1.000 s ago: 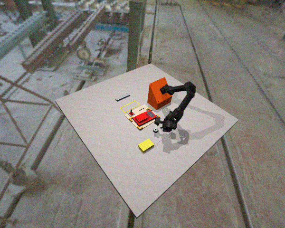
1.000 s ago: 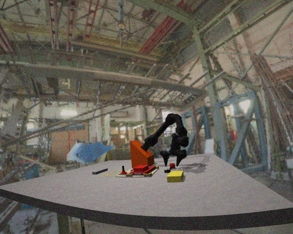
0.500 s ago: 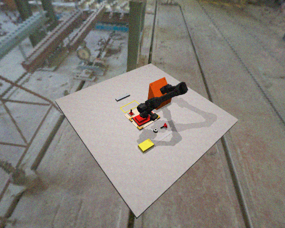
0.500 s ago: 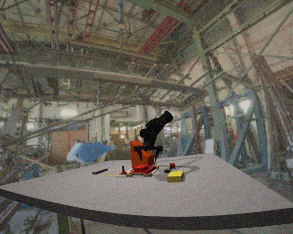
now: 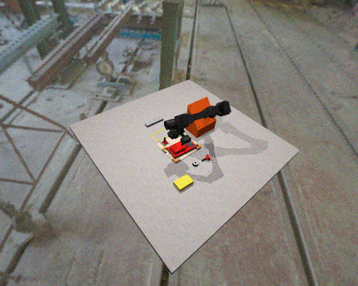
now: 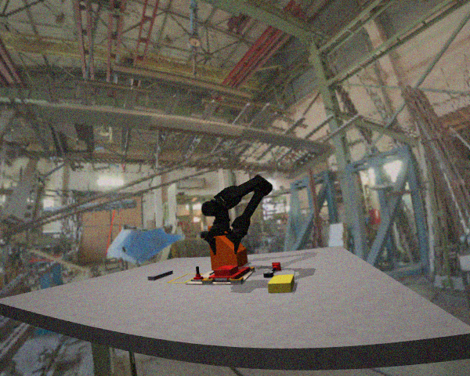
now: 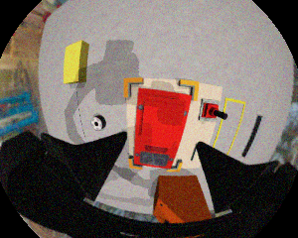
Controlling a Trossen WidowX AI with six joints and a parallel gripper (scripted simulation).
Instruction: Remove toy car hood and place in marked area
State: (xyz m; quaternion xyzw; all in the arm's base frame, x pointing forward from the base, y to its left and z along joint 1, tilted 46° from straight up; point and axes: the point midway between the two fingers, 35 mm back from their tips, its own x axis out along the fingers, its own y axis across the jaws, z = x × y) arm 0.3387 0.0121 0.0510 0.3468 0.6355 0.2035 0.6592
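My gripper tip is 60 mm above the red hood. The rest, counted from my gripper tip: thin rod: 260 mm to the left, 100 mm below, 10 mm behind; then yellow block: 220 mm to the left, 170 mm ahead, 90 mm below; then wheel: 170 mm to the left, 100 mm below, 10 mm behind.
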